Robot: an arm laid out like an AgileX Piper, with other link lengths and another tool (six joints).
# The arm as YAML. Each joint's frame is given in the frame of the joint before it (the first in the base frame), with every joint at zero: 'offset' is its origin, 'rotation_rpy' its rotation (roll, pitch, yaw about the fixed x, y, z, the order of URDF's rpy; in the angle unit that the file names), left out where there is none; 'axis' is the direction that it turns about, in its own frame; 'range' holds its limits. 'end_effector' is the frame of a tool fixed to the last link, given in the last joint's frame.
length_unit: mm
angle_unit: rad
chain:
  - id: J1
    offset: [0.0, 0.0, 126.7]
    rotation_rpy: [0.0, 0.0, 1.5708]
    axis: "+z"
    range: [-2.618, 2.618]
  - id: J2
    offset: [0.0, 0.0, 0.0]
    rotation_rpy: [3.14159, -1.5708, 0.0]
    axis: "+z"
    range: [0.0, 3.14]
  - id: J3
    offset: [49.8, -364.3, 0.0]
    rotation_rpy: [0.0, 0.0, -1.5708]
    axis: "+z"
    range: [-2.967, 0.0]
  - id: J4
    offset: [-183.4, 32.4, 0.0]
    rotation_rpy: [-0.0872, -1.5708, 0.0]
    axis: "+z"
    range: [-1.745, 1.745]
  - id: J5
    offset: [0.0, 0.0, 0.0]
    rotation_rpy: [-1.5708, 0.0, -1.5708]
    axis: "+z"
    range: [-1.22, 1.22]
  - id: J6
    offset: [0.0, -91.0, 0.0]
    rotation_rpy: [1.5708, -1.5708, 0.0]
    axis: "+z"
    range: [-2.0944, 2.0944]
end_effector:
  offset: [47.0, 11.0, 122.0]
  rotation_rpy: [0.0, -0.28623, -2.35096]
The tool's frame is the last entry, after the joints.
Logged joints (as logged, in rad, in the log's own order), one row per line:
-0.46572, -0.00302, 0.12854, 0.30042, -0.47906, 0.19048
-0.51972, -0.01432, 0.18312, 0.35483, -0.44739, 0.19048
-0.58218, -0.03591, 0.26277, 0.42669, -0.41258, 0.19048
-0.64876, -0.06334, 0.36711, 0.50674, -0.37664, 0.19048
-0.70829, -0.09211, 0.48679, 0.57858, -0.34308, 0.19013
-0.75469, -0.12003, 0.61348, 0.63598, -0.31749, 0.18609
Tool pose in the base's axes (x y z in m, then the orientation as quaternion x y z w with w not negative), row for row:
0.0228, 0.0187, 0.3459, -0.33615, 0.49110, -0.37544, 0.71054
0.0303, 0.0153, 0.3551, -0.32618, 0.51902, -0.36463, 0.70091
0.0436, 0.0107, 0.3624, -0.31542, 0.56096, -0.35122, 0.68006
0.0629, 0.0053, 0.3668, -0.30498, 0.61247, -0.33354, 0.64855
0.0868, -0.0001, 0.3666, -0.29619, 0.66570, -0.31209, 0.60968
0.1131, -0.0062, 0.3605, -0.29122, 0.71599, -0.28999, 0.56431
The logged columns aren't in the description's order. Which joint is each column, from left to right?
Columns, left to right: J3, J1, J2, J5, J4, J6.
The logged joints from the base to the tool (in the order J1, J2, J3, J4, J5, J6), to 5 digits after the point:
-0.00302, 0.12854, -0.46572, -0.47906, 0.30042, 0.19048
-0.01432, 0.18312, -0.51972, -0.44739, 0.35483, 0.19048
-0.03591, 0.26277, -0.58218, -0.41258, 0.42669, 0.19048
-0.06334, 0.36711, -0.64876, -0.37664, 0.50674, 0.19048
-0.09211, 0.48679, -0.70829, -0.34308, 0.57858, 0.19013
-0.12003, 0.61348, -0.75469, -0.31749, 0.63598, 0.18609

